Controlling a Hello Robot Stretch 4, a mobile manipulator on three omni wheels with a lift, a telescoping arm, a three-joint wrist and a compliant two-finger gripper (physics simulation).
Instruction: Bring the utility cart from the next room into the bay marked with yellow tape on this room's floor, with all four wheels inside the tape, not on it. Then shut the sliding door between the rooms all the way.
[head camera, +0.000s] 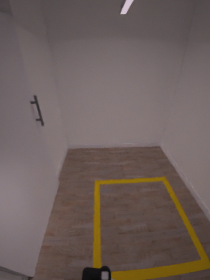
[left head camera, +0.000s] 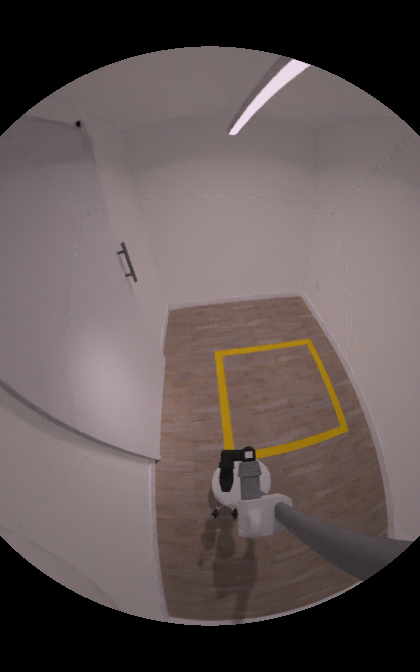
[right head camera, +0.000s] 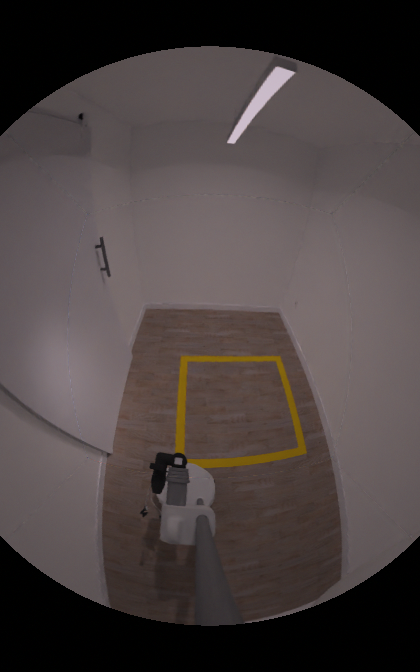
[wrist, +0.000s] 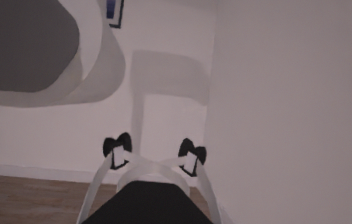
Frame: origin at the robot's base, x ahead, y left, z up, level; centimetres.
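Seen in the pictures: gripper, between the fingertips: (wrist: 155, 147).
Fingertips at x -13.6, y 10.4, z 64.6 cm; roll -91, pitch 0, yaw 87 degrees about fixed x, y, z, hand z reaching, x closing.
A point is followed by its place in that frame.
The yellow tape bay (head camera: 97, 225) {x 66.8, y 9.0, z -2.7 cm} (left head camera: 223, 400) (right head camera: 182, 410) lies on the wood floor ahead. No cart shows inside it, and the utility cart does not show in these views. The pale sliding door (head camera: 17, 175) {x 67.3, y 67.9, z 81.9 cm} (left head camera: 115, 350) (right head camera: 65, 325) stands along the left wall, with its dark bar handle (head camera: 38, 111) {x 118.1, y 65.0, z 114.2 cm} (left head camera: 129, 262) (right head camera: 104, 257) near its far edge. No doorway gap shows beside it. My gripper (left head camera: 225, 512) (wrist: 155, 147) {x -13.6, y 10.3, z 64.6 cm} is open and empty, its fingertips apart. It is low in the head views, on the near side of the bay and away from the handle.
White walls close off the far end and the right side, beside the bay. The round white disc (left head camera: 265, 482) (right head camera: 202, 487) is under my wrist, close to the near tape. A dark-framed picture (wrist: 116, 14) {x -155.0, y -22.8, z 134.7 cm} hangs on a wall in the wrist view.
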